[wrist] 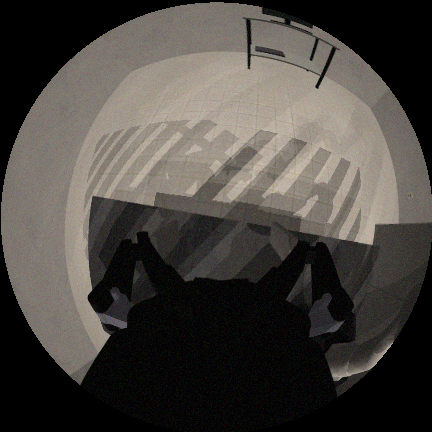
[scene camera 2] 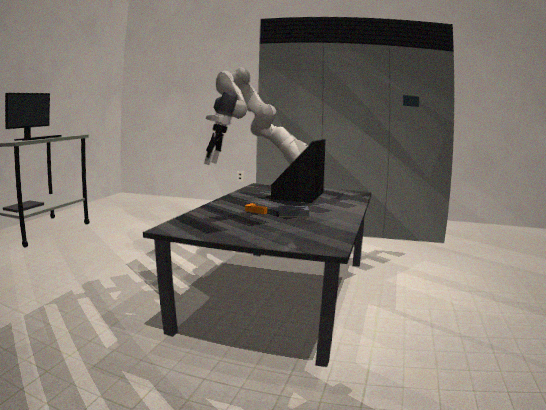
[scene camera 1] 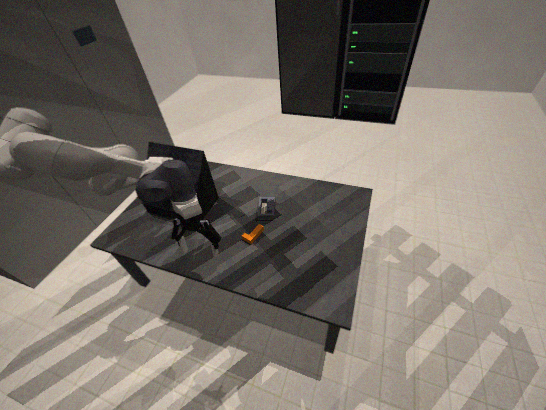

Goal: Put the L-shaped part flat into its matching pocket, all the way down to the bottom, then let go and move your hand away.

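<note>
The orange L-shaped part point(scene camera 1: 253, 234) point(scene camera 2: 256, 209) lies on the dark table, apart from the grey pocket block and beside it. The small grey block point(scene camera 1: 267, 208) point(scene camera 2: 293, 212) has an opening in its top; the shape of the pocket is too small to make out. My gripper point(scene camera 1: 199, 244) point(scene camera 2: 211, 161) point(wrist: 224, 231) is open and empty, with its fingers wide apart. It hangs high above the table, on the robot base's side of the part. The part and the block do not show in the wrist view.
The dark table point(scene camera 1: 320, 295) point(scene camera 2: 240, 245) carries a black wedge-shaped stand point(scene camera 1: 207, 185) point(scene camera 2: 302, 175) at the arm's base. A server rack point(scene camera 1: 306, 60) stands on the floor beyond the table. A desk with a monitor point(scene camera 2: 27, 110) stands away to the side.
</note>
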